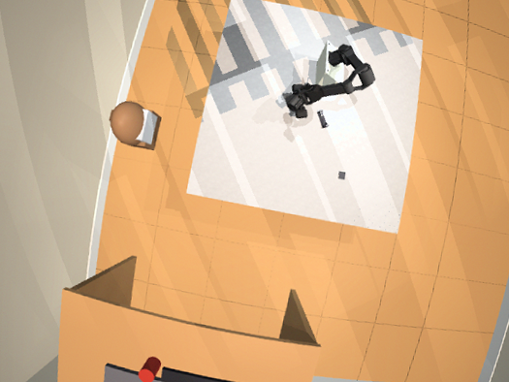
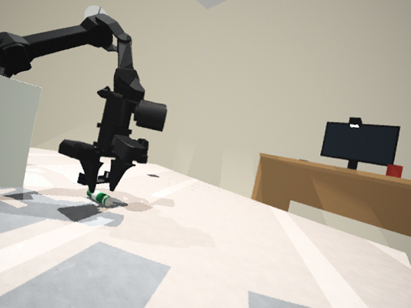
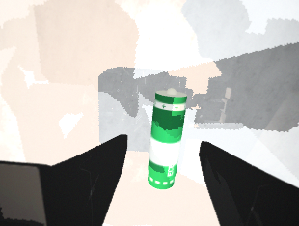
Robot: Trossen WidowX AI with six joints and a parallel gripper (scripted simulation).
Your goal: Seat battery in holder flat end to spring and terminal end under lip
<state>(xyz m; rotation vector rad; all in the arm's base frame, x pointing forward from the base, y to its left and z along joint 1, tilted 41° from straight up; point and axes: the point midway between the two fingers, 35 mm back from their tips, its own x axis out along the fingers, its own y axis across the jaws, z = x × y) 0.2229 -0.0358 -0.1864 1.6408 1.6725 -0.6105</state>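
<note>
My gripper tip is 1 cm above the battery.
</note>
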